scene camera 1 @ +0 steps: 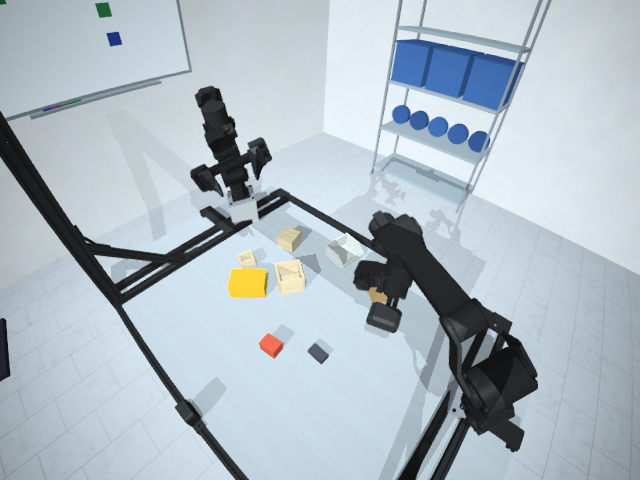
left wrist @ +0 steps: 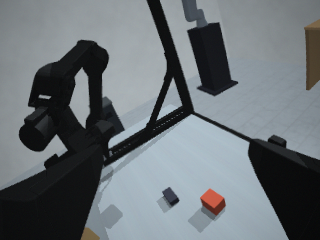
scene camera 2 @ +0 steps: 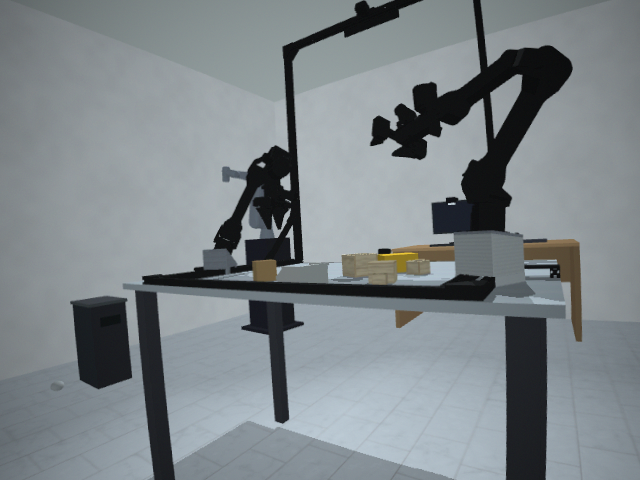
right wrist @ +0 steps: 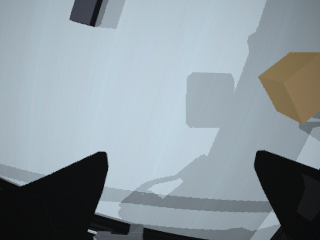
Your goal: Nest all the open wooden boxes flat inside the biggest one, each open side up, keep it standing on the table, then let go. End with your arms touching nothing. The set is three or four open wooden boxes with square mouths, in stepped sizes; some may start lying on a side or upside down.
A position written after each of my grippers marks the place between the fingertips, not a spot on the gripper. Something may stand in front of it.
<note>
I see my left gripper (scene camera 1: pixel 239 187), my right gripper (scene camera 1: pixel 384 311), a yellow block (scene camera 1: pixel 244 283), a wooden box (scene camera 1: pixel 291 280) and a white tray (scene camera 2: pixel 314 272).
The white tray shows as well in scene camera 1 (scene camera 1: pixel 345 248). My left gripper is seen too in the left wrist view (left wrist: pixel 177 150) and in scene camera 2 (scene camera 2: pixel 381 149). My right gripper also shows in the left wrist view (left wrist: pixel 97 171), in scene camera 2 (scene camera 2: pixel 274 229) and in the right wrist view (right wrist: pixel 183 160). The left wrist view does not show the yellow block: it is out of frame. The right wrist view does not show the yellow block: it is out of frame.
</note>
